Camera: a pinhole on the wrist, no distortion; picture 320 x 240 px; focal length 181.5 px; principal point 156.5 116.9 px. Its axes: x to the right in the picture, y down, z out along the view. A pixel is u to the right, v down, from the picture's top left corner.
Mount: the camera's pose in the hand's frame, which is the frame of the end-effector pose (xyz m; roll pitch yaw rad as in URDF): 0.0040 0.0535 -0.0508 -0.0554 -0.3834 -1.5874
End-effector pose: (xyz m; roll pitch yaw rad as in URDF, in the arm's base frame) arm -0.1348 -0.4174 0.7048 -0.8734 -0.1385 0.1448
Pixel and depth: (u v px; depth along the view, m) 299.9 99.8 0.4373
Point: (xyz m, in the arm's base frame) -0.2475 -0.1242 1.0892
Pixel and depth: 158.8 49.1 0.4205
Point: -0.3258 -0.0382 0.7488
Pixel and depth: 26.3 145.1 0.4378
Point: -0.0734 0.1004 0.4841
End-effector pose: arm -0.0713 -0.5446 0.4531 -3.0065 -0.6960 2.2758
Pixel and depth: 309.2 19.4 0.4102
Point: -0.2890 -0.5476 -0.0186
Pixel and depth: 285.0 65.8 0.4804
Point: -0.3443 -0.4526 -0.0089
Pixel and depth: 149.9 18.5 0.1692
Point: -0.0009 -0.4577 0.3084
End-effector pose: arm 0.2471 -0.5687 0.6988 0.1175 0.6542 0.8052
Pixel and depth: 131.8 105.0 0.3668
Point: 0.2273 -0.2950 0.9327
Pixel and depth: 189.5 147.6 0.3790
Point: 0.3735 -0.3077 0.9101
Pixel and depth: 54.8 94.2 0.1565
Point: 0.1468 -0.4058 0.7687
